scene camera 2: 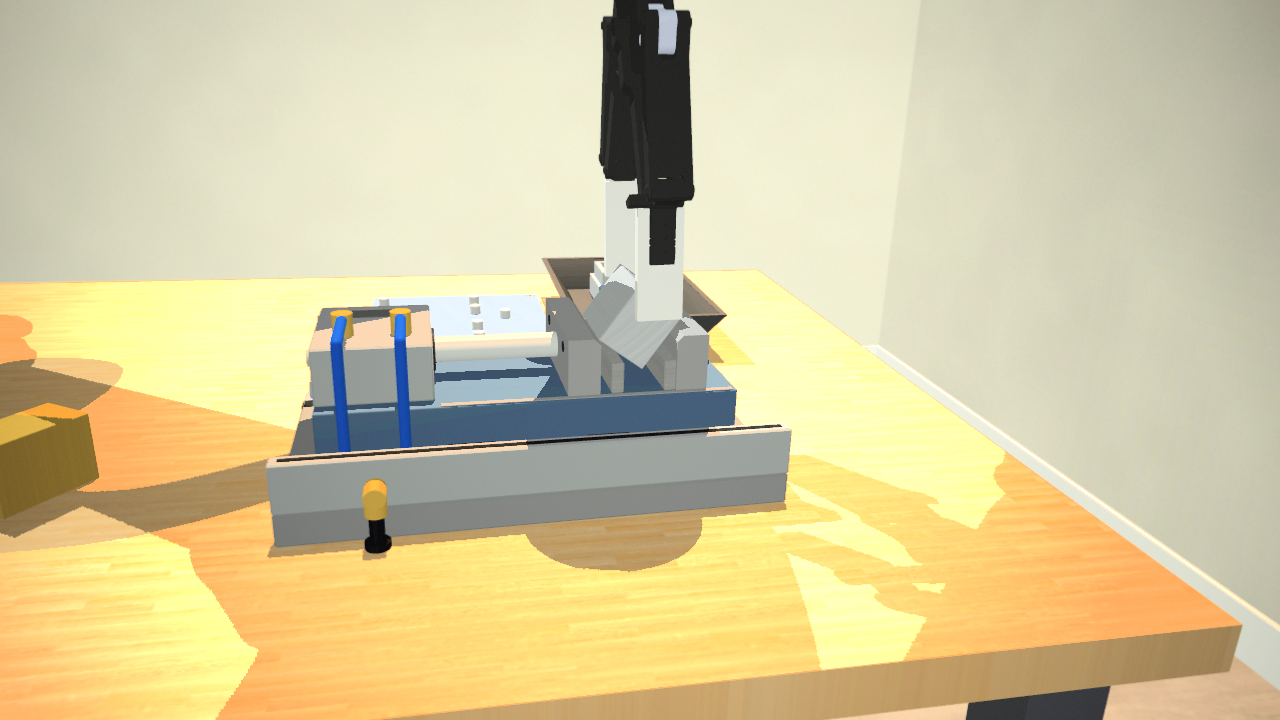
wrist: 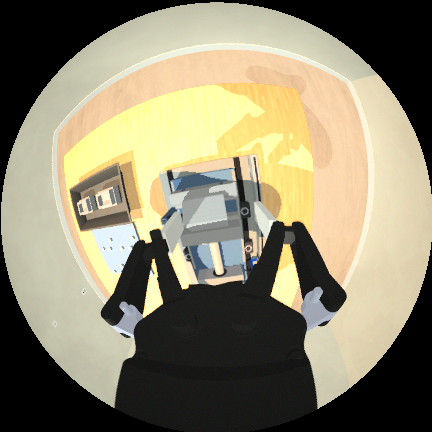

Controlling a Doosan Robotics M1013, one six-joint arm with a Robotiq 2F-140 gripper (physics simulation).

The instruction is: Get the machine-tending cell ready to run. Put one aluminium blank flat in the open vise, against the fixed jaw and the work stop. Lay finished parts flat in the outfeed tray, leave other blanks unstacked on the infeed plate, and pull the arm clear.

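Places are measured from the arm's base along level axes (x left, y ahead, z down), in millimetres.
Pixels of known places: gripper, between the fingertips: [scene camera 2: 639, 294] [wrist: 217, 215].
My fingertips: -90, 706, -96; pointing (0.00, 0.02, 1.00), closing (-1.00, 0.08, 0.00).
Ahead of a thing's pixels: the offset from my fingertips to its middle, as dx, dy, dz. "spot": to the spot under its first point. Level surfaces: height alone.
A grey aluminium blank @(+18, -3, +19) [scene camera 2: 629, 324] [wrist: 206, 211] sits tilted between the vise jaws, a lower edge down in the gap. The fixed jaw [scene camera 2: 694, 358] is right of it and the moving jaw [scene camera 2: 577, 362] left in the scene view. The vise @(+5, -73, +65) [scene camera 2: 528, 420] is open. My gripper [scene camera 2: 638, 291] [wrist: 217, 215] is open, its pale fingers on either side of the blank, holding nothing. Two finished parts @(spot: +344, +24, +66) [wrist: 85, 205] @(spot: +260, +28, +82) [wrist: 107, 198] lie in the outfeed tray [scene camera 2: 562, 270] [wrist: 102, 174]. The pale blue infeed plate @(+301, -137, +111) [scene camera 2: 523, 306] [wrist: 111, 241] shows small pegs and no blank. I cannot identify the work stop.
The vise cylinder @(-1, -168, +37) [scene camera 2: 371, 376] has two blue hoses [scene camera 2: 339, 394] [scene camera 2: 401, 385]. A long grey rail @(-83, -63, +80) [scene camera 2: 537, 470] runs along the near side of the vise. A yellow block @(-28, -370, +93) [scene camera 2: 49, 456] is at the left of the wooden table @(dz +115) [scene camera 2: 626, 626]. Tray and plate are behind the vise.
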